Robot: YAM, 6 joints.
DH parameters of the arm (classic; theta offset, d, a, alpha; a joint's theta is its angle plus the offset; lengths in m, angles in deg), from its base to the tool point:
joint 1: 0 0.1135 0.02 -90
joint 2: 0 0 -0.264 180
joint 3: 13.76 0 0.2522 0
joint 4: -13.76 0 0.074 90
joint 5: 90 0 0 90
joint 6: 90 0.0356 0 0
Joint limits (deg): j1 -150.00..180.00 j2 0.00..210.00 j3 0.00..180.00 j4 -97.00..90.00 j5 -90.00..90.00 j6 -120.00..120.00
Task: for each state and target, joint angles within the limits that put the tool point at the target. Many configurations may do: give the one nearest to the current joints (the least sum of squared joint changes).
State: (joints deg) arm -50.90 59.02 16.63 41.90 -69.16 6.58
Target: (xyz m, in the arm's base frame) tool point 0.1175 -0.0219 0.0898
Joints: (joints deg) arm -27.64 66.76 0.00 12.48 -80.47 6.58
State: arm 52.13 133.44 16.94 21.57 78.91 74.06
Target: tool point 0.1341 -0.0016 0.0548
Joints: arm 14.71 99.62 5.49 22.23 90.00 74.06
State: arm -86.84 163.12 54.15 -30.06 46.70 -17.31
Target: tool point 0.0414 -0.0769 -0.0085
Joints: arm -48.09 145.72 29.82 -50.55 35.26 -17.31
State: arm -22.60 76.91 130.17 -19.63 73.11 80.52
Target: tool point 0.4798 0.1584 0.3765
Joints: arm 21.93 125.62 127.15 -13.30 64.89 80.52
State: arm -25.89 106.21 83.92 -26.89 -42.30 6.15
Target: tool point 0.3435 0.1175 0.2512
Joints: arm 14.85 98.24 74.91 -32.40 -45.85 6.15
